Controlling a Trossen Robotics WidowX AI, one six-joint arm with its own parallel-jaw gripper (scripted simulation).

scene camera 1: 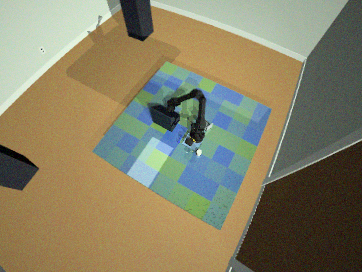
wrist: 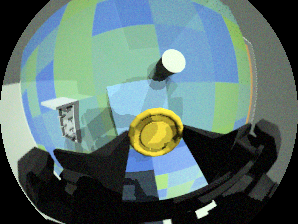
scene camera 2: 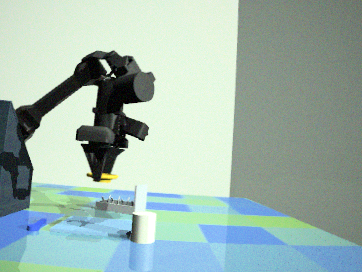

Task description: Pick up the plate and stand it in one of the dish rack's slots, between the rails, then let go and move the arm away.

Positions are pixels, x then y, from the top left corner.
Scene:
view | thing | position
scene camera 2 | my gripper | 101, 180
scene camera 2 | grey dish rack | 140, 191
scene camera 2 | white cylinder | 143, 223

